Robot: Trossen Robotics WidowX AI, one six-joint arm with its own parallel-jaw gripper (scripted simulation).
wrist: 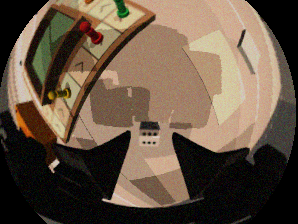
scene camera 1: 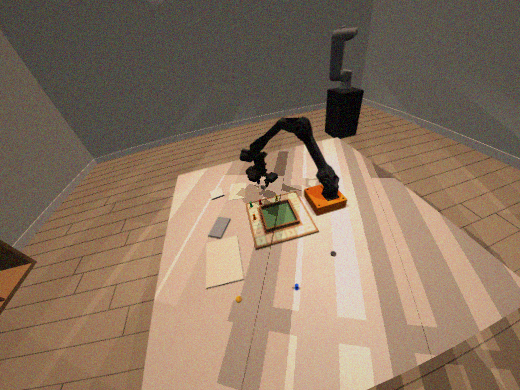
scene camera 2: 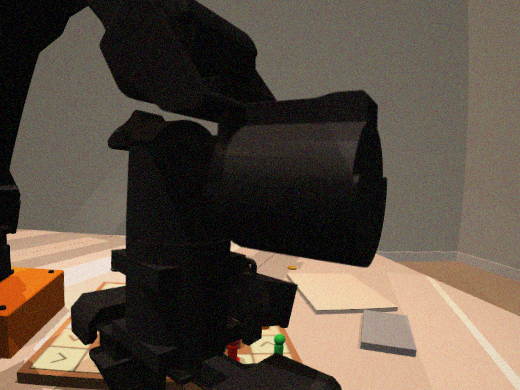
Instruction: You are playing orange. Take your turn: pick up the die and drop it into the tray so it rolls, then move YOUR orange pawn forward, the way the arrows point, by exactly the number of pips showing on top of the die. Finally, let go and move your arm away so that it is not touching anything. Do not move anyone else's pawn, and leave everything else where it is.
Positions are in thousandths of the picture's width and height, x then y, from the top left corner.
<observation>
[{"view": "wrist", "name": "my gripper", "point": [508, 600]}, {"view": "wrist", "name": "green tray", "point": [200, 118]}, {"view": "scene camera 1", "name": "cream sheet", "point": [430, 676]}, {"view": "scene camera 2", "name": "grey block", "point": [738, 853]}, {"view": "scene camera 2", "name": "cream sheet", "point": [628, 753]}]
</observation>
